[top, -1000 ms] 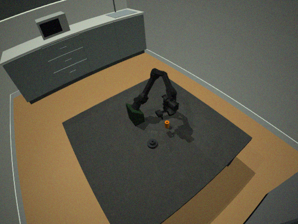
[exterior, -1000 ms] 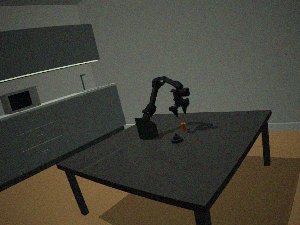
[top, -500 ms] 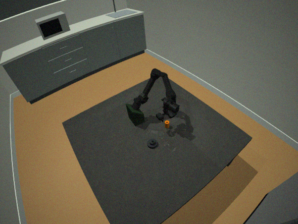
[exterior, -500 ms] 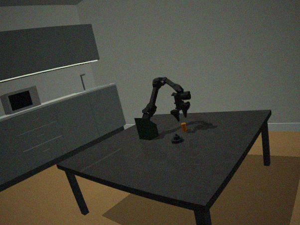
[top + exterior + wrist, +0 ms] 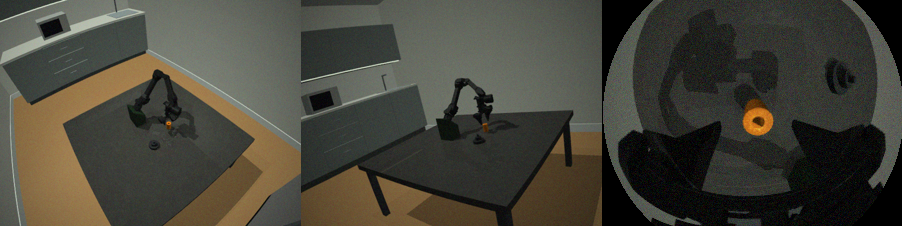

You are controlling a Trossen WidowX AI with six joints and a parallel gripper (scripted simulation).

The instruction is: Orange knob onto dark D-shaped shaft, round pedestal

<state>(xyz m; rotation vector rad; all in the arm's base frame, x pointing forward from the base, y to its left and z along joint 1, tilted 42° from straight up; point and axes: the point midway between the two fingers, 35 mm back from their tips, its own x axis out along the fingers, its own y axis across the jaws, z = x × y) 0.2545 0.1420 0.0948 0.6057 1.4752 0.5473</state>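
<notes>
The orange knob is 4 cm below my gripper tip. The rest, counted from my gripper tip: dark round pedestal (8 cm ahead, 21 cm to the right, 4 cm below).
</notes>
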